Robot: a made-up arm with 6 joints. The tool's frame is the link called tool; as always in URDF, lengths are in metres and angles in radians. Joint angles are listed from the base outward.
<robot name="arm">
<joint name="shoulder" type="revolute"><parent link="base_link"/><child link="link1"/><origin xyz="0.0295 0.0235 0.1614" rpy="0 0 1.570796"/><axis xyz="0 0 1"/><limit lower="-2.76" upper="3.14"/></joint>
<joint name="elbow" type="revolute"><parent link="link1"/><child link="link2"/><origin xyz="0.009 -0.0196 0.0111" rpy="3.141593 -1.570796 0"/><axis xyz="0 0 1"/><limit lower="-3.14" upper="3.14"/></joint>
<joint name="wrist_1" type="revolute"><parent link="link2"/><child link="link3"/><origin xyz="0.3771 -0.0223 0.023" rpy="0 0 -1.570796"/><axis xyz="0 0 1"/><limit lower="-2.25" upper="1.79"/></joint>
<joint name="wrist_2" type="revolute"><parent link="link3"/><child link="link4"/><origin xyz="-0.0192 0.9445 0.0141" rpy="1.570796 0 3.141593"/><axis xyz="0 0 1"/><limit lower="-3.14" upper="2.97"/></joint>
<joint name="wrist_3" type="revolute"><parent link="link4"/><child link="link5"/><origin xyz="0.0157 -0.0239 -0.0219" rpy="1.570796 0 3.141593"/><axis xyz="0 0 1"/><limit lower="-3.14" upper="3.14"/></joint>
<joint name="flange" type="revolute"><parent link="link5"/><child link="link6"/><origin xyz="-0.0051 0.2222 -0.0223" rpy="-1.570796 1.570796 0"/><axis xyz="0 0 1"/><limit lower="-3.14" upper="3.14"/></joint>
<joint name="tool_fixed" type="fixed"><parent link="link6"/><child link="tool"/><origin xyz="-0.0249 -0.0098 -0.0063" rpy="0 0 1.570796"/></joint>
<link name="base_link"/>
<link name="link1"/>
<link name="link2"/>
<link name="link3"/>
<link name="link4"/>
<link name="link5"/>
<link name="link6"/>
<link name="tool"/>
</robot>
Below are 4 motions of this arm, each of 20 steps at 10 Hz.
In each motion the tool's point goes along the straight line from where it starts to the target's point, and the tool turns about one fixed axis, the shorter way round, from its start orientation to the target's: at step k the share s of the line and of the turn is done. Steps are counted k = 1, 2, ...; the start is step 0. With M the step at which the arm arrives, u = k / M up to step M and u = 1 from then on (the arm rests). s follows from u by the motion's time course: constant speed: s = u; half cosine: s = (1 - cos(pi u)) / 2; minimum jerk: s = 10 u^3 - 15 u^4 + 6 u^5.
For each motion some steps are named. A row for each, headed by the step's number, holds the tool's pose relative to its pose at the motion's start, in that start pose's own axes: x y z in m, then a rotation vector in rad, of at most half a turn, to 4 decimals.
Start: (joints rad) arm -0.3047 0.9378 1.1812 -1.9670 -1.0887 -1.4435
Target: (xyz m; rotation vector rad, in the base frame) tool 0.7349 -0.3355 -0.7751 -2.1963 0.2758 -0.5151
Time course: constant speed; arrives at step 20
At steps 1, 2, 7, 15, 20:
1: -0.0394 0.0047 -0.0022 -0.0017 -0.0006 0.0374
2: -0.0788 0.0093 -0.0045 -0.0034 -0.0012 0.0748
7: -0.2759 0.0327 -0.0156 -0.0119 -0.0043 0.2618
15: -0.5912 0.0700 -0.0334 -0.0254 -0.0092 0.5609
20: -0.7883 0.0934 -0.0446 -0.0339 -0.0123 0.7479

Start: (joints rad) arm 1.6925 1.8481 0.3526 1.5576 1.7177 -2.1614
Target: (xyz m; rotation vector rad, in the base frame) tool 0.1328 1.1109 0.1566 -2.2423 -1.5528 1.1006
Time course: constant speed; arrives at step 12
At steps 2, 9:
2: -0.1112 0.0101 -0.0758 -0.0741 0.1285 -0.1466
9: -0.5003 0.0455 -0.3410 -0.3336 0.5781 -0.6595

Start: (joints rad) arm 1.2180 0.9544 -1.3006 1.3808 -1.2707 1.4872
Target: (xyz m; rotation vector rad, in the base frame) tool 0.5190 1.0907 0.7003 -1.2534 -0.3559 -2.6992
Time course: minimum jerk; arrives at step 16
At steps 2, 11, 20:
2: -0.0146 0.0128 -0.0082 0.0161 -0.0065 -0.0229
11: -0.7470 0.6543 -0.4181 0.8231 -0.3340 -1.1677
20: -0.9110 0.7980 -0.5099 1.0038 -0.4073 -1.4240

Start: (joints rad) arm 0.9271 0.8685 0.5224 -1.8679 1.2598 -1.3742
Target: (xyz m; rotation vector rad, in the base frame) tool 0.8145 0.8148 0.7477 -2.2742 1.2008 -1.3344
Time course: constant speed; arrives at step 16
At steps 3, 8, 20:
3: 0.0197 0.0166 -0.0036 -0.0603 -0.1653 0.0767
8: 0.0524 0.0443 -0.0097 -0.1608 -0.4409 0.2046
20: 0.1049 0.0886 -0.0194 -0.3215 -0.8817 0.4091

